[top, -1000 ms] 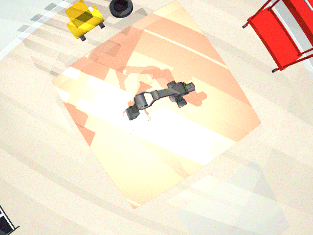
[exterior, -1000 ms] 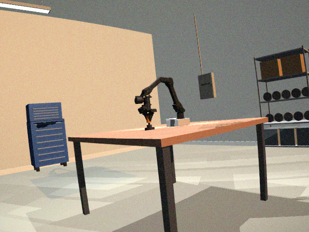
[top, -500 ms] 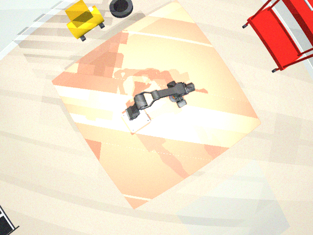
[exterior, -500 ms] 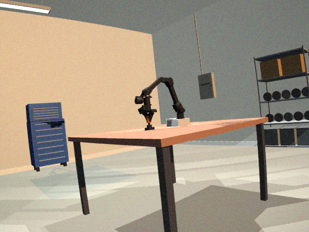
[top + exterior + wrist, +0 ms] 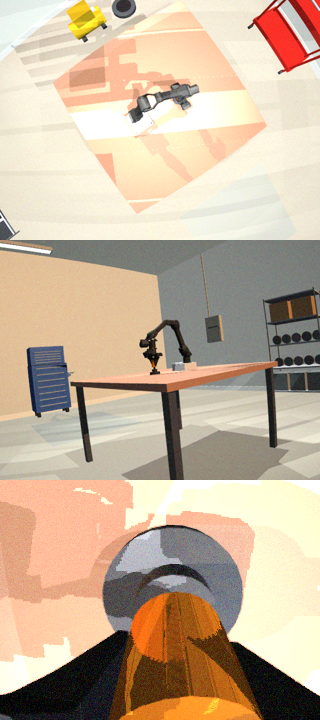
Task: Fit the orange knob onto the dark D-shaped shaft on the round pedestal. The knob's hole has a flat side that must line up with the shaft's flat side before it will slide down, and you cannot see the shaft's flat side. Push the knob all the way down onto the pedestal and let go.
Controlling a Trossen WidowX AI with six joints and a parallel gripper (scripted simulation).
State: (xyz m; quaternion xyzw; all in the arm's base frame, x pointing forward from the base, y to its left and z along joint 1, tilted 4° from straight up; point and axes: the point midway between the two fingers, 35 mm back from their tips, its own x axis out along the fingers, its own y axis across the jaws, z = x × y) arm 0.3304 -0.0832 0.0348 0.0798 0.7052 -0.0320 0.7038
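Right now the orange knob is 2 cm above my gripper tip.
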